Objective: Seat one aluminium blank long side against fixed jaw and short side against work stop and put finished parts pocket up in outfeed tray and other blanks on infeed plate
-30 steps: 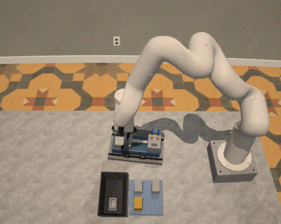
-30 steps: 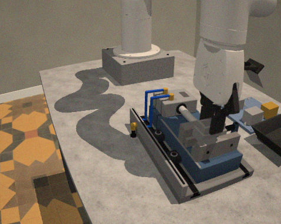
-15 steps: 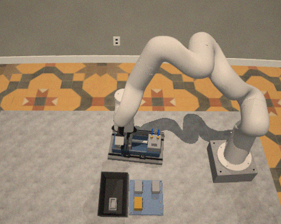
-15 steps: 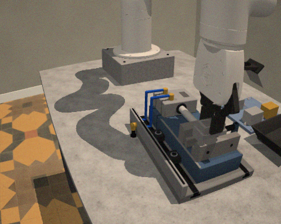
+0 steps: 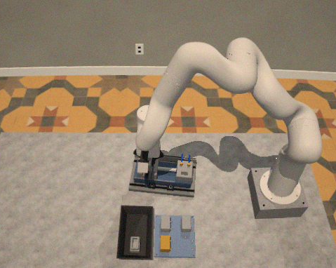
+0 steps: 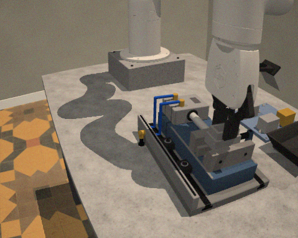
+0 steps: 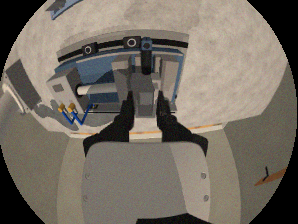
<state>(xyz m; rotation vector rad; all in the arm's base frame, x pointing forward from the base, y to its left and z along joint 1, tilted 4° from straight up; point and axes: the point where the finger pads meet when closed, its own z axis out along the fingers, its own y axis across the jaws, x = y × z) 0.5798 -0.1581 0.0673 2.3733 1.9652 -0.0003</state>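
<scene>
Now: hand 30 mm short of the fixed jaw and 50 mm above it. From my hand the other things lie so: vise: 70 mm behind, 10 mm to the left, 90 mm below; then grey rail: 80 mm behind, 80 mm to the right, 90 mm below; then work stop: 10 mm ahead, 50 mm to the left, 40 mm below.
</scene>
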